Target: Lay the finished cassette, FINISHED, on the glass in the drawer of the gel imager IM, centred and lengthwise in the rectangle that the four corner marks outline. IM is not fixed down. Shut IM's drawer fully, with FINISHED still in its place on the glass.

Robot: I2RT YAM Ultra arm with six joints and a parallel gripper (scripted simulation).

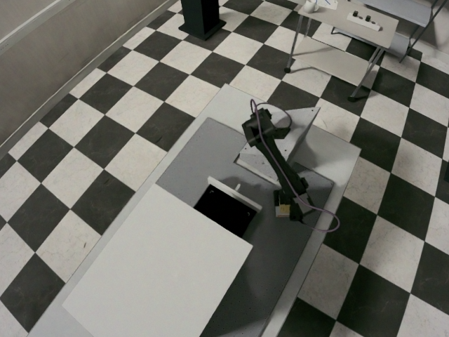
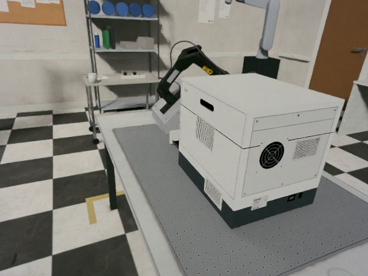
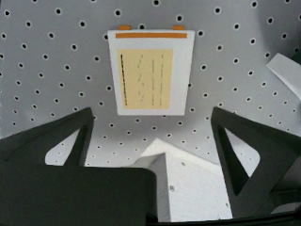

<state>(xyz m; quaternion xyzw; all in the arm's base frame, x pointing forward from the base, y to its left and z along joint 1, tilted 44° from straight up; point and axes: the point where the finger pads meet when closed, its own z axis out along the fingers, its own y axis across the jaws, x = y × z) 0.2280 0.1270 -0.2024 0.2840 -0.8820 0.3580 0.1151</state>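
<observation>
The finished cassette is 70 mm below my hand. Also, from my hand: drawer 220 mm ahead, 210 mm to the right, 20 mm below.
</observation>
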